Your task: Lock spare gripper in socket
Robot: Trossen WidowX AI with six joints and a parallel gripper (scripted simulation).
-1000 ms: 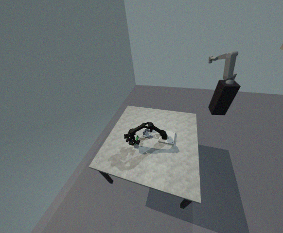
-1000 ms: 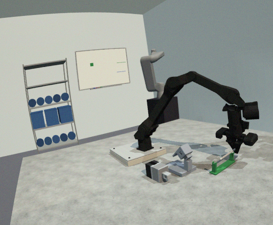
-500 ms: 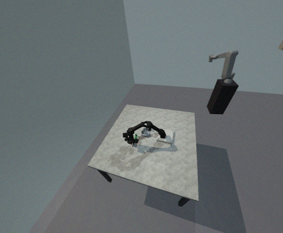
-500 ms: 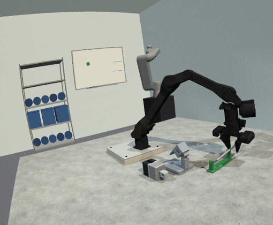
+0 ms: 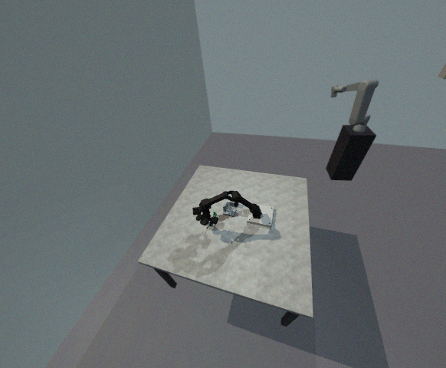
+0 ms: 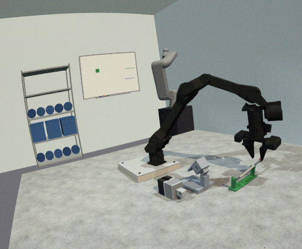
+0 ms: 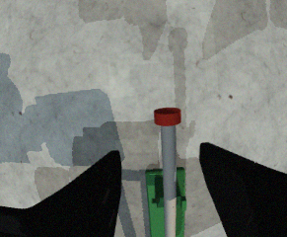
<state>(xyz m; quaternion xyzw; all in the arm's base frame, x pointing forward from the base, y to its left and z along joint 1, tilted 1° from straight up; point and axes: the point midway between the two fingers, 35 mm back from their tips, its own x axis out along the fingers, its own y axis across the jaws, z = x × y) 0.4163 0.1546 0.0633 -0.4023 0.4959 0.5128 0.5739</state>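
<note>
Right now the green cradle is 100 mm to the right of my gripper tip, 30 mm below it and 10 mm behind it. From my gripper tip the other things lie so: grey socket (200 mm to the right, 140 mm behind); then spare gripper (300 mm to the right, 180 mm behind, 30 mm below).
</note>
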